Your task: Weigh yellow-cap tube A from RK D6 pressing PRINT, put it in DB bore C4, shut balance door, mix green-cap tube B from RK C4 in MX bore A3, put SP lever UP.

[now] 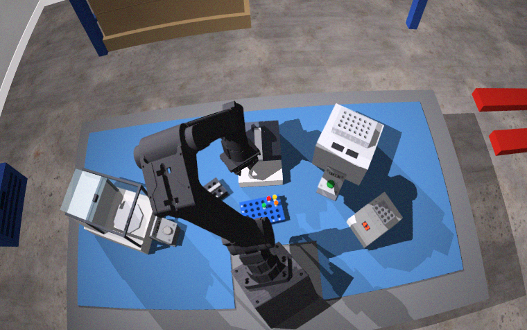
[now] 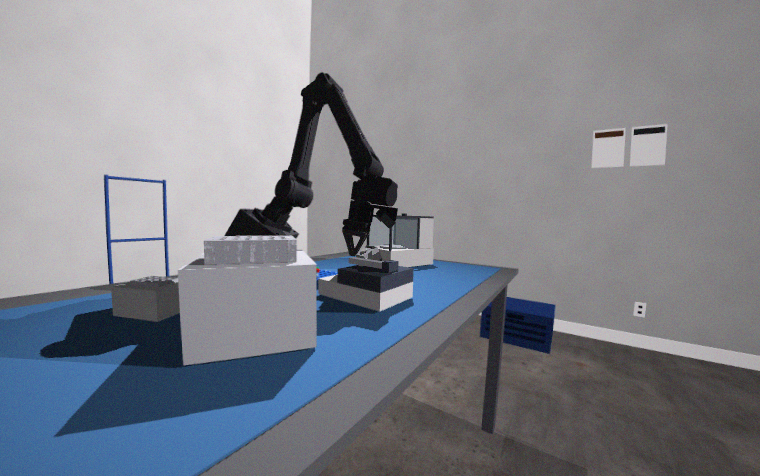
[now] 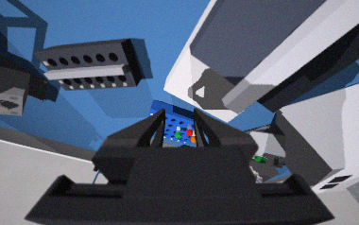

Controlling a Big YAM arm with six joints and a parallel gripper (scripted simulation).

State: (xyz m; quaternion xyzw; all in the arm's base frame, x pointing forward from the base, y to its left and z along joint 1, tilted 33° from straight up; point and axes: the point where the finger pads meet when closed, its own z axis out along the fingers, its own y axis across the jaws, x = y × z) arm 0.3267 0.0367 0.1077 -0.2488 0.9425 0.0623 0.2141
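My hand is 110 mm past the blue rack, 50 mm to the left of it and 90 mm above it. The rest, counted from my hand: magnet block: 50 mm behind, 130 mm to the left, 80 mm below; then spectrophotometer lever: 90 mm ahead, 50 mm to the right, 10 mm below; then green start key: 40 mm behind, 270 mm to the right, 30 mm below.
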